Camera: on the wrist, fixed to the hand. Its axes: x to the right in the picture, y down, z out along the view.
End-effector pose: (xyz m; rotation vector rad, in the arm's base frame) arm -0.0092 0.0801 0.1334 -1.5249 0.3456 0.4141
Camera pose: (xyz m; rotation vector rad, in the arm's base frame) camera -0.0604 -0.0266 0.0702 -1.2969 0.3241 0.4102
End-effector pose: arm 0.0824 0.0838 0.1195 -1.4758 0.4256 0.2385
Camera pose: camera 0.0174 -0.0119 0.0515 -1.2523 0.3820 0.2307
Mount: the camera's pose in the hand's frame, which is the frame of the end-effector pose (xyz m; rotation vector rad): -0.0206 0.0797 -0.1060 0.2172 -0.0672 -0.0039
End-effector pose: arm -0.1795 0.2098 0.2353 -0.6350 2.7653 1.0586
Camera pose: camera -0.1899 0.2002 0.3688 -0.5640 2.7662 0.7490
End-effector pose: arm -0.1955 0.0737 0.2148 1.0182 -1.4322 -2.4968
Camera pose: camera -0.1366 -0.0408 0.2526 -0.9659 1.7330 2.4113
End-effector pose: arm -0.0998 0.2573 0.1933 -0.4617 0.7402 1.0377
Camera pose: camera -0.2121 0.2105 0.1367 -0.2402 0.7817 0.9522
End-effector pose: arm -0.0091 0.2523 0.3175 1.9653 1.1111 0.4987
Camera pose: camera -0.0484 0.2600 0.4456 2.1496 1.1668 0.3179
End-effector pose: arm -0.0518 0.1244 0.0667 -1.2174 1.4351 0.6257
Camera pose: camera -0.1686 0.0643 0.0943 -1.0195 1.4047 0.4894
